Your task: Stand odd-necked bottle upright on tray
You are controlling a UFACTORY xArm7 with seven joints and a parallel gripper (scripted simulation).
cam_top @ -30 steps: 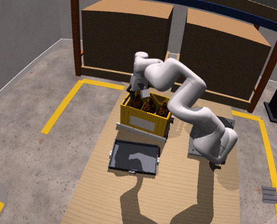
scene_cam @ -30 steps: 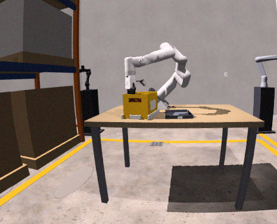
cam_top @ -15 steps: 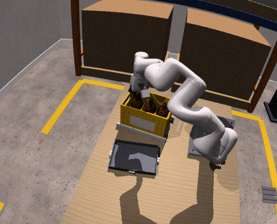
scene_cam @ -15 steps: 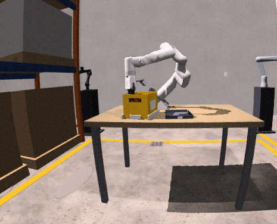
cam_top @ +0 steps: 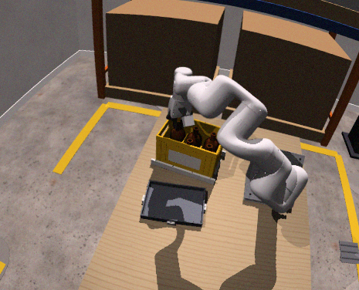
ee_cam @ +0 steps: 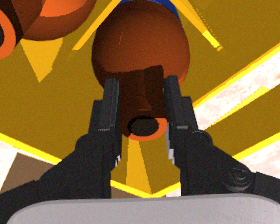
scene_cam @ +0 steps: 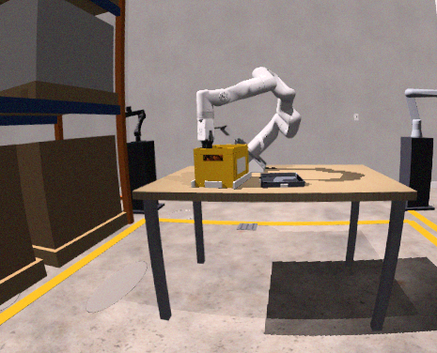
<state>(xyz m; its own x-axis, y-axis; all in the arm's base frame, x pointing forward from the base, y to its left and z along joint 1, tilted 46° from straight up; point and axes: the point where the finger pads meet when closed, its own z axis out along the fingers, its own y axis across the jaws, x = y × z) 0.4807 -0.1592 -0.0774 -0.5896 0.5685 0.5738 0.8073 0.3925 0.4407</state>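
Now: the yellow crate 8 cm behind my hand, 7 cm below it and 6 cm to the left of it. Round my hand: dark grey tray 34 cm to the left, 15 cm below, 6 cm behind.
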